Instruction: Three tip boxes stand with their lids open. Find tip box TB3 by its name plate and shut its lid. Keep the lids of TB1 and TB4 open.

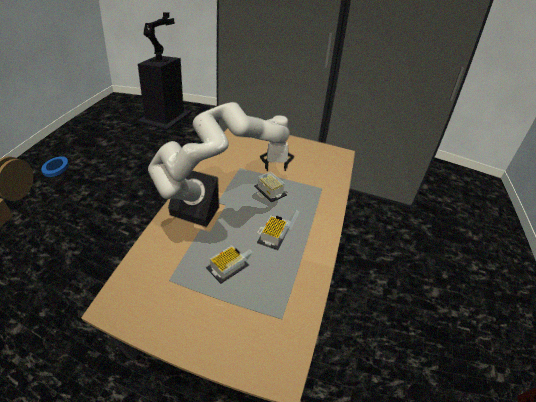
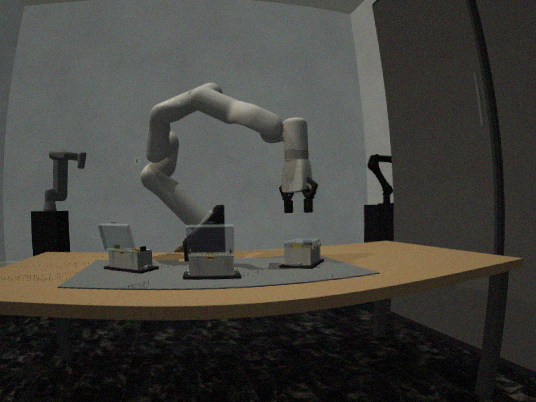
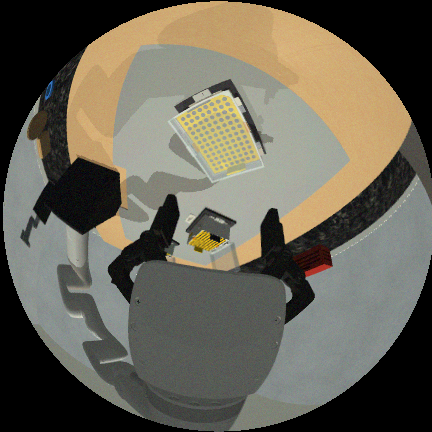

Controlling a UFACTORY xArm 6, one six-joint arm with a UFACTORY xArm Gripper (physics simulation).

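Places are measured from the arm's base along level axes (x ahead, y right, z down), in millimetres.
Where they show: gripper, fingertip midpoint: [image 1: 276,169] [image 2: 298,212] [image 3: 221,209]; arm's base at its link origin: [image 1: 193,192] [image 2: 202,223] [image 3: 78,211].
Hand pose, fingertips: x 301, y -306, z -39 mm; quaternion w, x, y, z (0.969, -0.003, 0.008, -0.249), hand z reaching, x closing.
Things, the pixels of their top centre, and the offset from my fingertips. Level surfaces: height alone.
- middle tip box at its top centre: [image 2: 210,249] [image 3: 205,246] [image 1: 274,224] dx +115, dy +271, dz +92 mm
- third tip box at its top centre: [image 2: 131,248] [image 1: 225,255] dx -2, dy +529, dz +101 mm
- grey mat at its surface level: dz +167 mm
- wooden table at its surface level: dz +170 mm
A tip box [image 1: 271,186] [image 2: 302,254] [image 3: 220,135] at the mat's far end has its clear lid down over its yellow rack. The middle tip box [image 1: 275,227] [image 2: 211,265] [image 3: 207,241] has its clear lid [image 1: 294,218] [image 2: 209,237] standing up. The third tip box [image 1: 227,262] [image 2: 130,259] also has its lid [image 1: 246,254] [image 2: 116,235] raised. The name plates are too small to read, so I cannot tell which box is TB3. My gripper [image 1: 276,169] [image 2: 298,209] [image 3: 221,209] is open and empty, above the far-end box and apart from it.
The boxes stand on a grey mat [image 1: 270,300] [image 3: 300,140] on the wooden table [image 1: 200,330] [image 2: 400,260]. The arm's black base block [image 1: 192,212] [image 3: 87,195] stands beside the mat. Grey cabinet doors [image 1: 280,60] rise behind the table.
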